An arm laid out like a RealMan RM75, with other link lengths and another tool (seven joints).
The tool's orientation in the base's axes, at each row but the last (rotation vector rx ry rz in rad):
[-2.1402 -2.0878 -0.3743]
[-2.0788 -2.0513 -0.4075]
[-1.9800 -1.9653 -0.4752]
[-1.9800 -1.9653 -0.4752]
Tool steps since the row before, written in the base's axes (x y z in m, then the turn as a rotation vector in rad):
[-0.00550 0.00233 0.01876 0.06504 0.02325 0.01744]
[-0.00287 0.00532 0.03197 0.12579 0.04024 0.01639]
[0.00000 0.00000 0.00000 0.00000 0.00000 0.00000]
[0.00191 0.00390 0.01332 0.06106 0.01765 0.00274]
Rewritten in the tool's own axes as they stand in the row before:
[0.00714 -0.00405 -0.01790 0.02788 0.06536 -0.00500]
[0.01545 -0.00121 -0.02861 0.04380 0.12556 0.00515]
[0.00000 0.00000 0.00000 0.00000 0.00000 0.00000]
[0.00940 0.00204 -0.01019 0.01726 0.06090 0.00635]

